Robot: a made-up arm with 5 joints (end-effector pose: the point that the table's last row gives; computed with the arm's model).
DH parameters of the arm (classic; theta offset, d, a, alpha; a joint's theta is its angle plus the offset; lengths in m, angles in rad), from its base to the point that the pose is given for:
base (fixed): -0.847 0 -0.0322 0
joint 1: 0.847 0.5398 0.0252 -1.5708
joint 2: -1.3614 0 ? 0
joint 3: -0.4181 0 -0.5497 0
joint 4: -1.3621 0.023 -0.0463 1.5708
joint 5: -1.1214 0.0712 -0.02 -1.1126
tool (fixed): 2.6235 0.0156 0 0
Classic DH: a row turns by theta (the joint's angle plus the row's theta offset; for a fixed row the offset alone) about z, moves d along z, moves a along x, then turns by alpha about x.
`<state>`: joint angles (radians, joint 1 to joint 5).
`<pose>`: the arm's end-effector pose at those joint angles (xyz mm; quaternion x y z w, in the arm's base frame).
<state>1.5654 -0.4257 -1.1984 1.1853 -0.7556</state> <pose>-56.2 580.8 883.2 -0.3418 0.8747 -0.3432 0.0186</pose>
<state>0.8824 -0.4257 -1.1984 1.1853 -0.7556</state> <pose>303.0 477.9 883.2 0.0292 -0.9386 0.3296 0.0974</pose>
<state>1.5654 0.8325 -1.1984 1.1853 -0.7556</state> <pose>-56.4 539.7 139.9 0.2884 -0.5053 0.7911 0.1889</pose>
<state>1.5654 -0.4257 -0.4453 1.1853 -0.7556</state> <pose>-56.7 478.5 458.3 0.3254 -0.6872 0.6401 0.1101</pose>
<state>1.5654 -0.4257 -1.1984 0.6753 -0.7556</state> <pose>-56.1 602.4 918.9 -0.3256 0.9329 -0.1119 0.1054</pose>
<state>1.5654 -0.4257 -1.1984 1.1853 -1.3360</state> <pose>-43.1 576.3 881.1 -0.5124 0.7471 -0.3662 0.2128</pose>
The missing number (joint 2, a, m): 0.2665
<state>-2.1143 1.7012 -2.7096 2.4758 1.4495</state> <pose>-369.0 -608.9 183.1 -0.1511 0.8023 -0.1594 0.5550</pose>
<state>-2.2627 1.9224 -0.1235 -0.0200 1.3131</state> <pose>252.4 302.9 357.7 -0.0158 0.7332 -0.1515 0.6627</pose>
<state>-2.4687 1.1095 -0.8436 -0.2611 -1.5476</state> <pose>-223.1 -161.8 -20.8 -0.7941 -0.2994 -0.0855 0.5220</pose>
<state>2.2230 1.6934 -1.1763 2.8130 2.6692</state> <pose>-63.6 74.0 17.3 0.3754 0.2404 0.0508 0.8937</pose>
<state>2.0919 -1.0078 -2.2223 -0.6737 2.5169</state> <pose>186.1 -348.7 1264.0 0.7045 0.3854 -0.0853 0.5897</pose>
